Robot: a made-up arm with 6 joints.
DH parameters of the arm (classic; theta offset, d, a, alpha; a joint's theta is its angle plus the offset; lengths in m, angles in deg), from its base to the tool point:
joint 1: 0 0.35 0 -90
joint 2: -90 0 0.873 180
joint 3: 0 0 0 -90
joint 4: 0 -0.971 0 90
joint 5: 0 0.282 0 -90
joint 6: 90 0 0 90
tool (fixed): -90 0 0 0
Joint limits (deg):
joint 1: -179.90..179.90
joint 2: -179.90..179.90
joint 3: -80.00..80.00
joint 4: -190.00..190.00
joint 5: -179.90..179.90
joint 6: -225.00..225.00
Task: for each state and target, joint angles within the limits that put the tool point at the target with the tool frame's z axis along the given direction. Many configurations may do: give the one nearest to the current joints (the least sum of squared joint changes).
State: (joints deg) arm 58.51 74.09 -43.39 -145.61 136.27 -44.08
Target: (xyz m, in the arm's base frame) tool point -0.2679 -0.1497 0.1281 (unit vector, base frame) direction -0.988 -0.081 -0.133
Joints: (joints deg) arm 95.03 104.31 -73.35 -173.15 179.90 -75.50
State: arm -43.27 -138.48 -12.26 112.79 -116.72 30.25
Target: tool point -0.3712 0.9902 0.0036 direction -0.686 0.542 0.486
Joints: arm -59.96 -167.73 -31.16 128.21 -112.38 2.17
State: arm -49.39 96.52 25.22 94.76 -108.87 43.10
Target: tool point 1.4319 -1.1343 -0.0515 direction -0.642 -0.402 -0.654
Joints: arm -40.65 95.27 61.02 104.84 -160.99 56.07
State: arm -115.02 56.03 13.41 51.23 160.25 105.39
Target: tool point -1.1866 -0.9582 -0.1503 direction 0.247 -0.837 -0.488
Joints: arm -132.80 74.88 17.04 38.82 130.83 149.32
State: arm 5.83 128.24 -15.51 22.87 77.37 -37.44
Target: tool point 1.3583 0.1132 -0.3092 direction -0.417 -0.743 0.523
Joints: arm 16.70 77.79 17.40 0.09 109.97 -36.26
